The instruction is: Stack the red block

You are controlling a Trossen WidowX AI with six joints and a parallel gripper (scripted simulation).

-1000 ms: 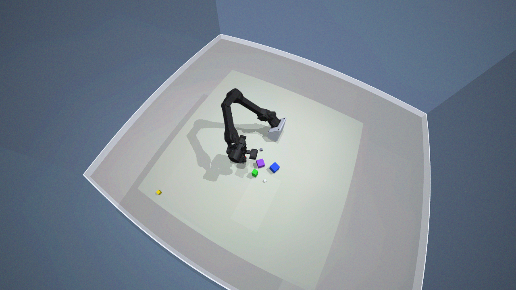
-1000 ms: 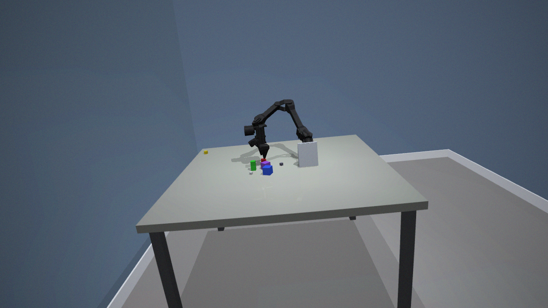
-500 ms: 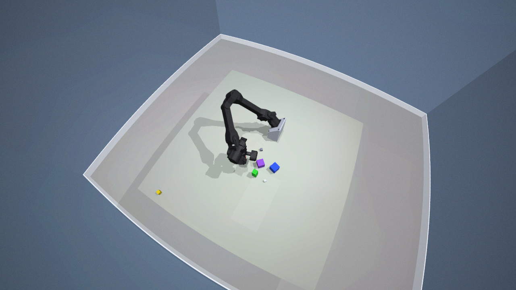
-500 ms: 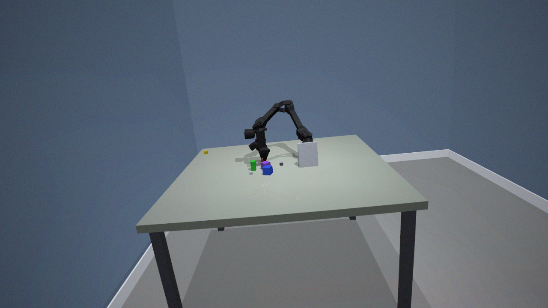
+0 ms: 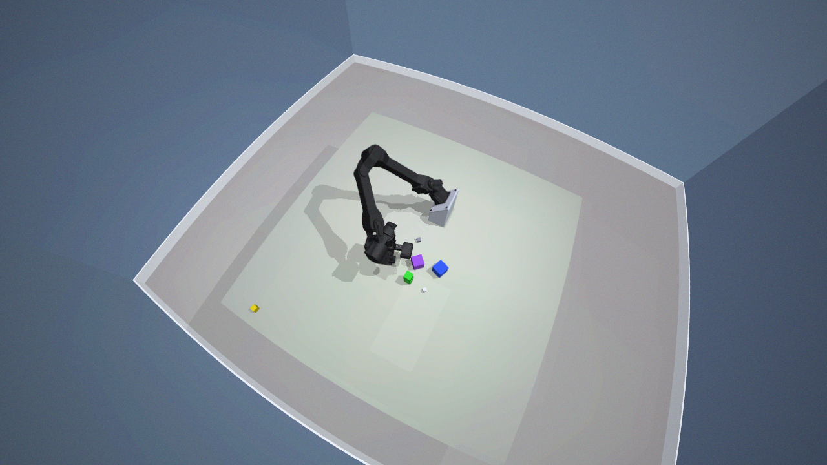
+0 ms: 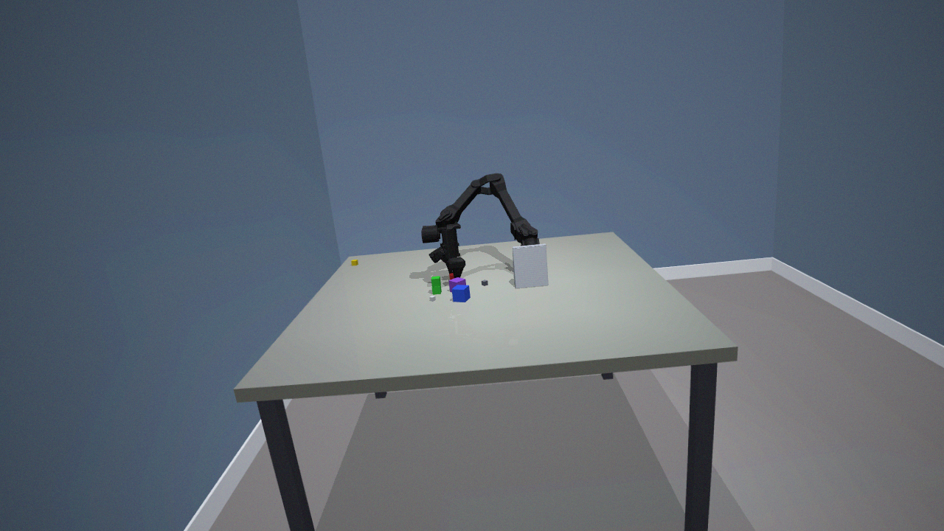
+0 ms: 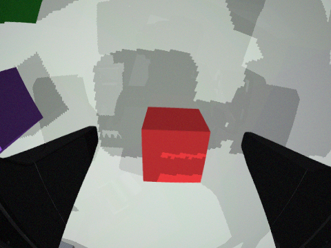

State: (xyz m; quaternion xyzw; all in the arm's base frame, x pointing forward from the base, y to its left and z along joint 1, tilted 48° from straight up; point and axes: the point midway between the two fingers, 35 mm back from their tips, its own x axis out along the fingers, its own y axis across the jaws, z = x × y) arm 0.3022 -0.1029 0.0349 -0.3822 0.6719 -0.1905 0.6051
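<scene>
The red block is 1 cm above my gripper tip. Also, from my gripper tip: blue block: 21 cm to the left, 4 cm behind, 2 cm above; then yellow cube: 48 cm ahead, 38 cm to the right; then purple block: 12 cm to the left, 2 cm behind, 1 cm above.
</scene>
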